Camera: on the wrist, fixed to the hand. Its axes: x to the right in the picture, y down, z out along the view.
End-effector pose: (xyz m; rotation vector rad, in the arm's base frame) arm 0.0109 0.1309 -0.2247 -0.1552 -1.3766 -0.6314
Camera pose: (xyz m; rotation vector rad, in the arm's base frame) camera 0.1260 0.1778 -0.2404 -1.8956 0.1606 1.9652
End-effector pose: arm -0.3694 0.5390 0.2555 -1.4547 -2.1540 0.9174
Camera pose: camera -0.2471 0.5652 0.2497 1.8199 -1.2934 -0.4353
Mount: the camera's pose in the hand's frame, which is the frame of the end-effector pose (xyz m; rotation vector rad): -0.0234 0.0925 -0.0811 0.1675 0.2328 -3.0414
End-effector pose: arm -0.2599 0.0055 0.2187 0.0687 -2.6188 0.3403
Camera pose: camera -0.2116 0.1151 0.2551 2.6755 0.0254 -0.5183
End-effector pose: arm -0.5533 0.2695 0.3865 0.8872 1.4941 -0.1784
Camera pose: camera -0.5631 0.3721 0.4576 1.7348 -1.3439 1.8935
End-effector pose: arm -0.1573 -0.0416 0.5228 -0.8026 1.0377 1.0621
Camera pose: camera -0.2709 -0.0937 0.5148 -1.1504 -0.6271 -1.6895
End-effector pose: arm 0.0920 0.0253 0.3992 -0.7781 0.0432 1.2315
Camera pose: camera 0.0345 -0.0283 0.3017 -0.0855 -0.6122 -1.7220
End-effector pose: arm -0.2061 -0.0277 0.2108 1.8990 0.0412 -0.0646
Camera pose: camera -0.2218 0.0192 0.3258 -0.1574 -2.5978 1.5811
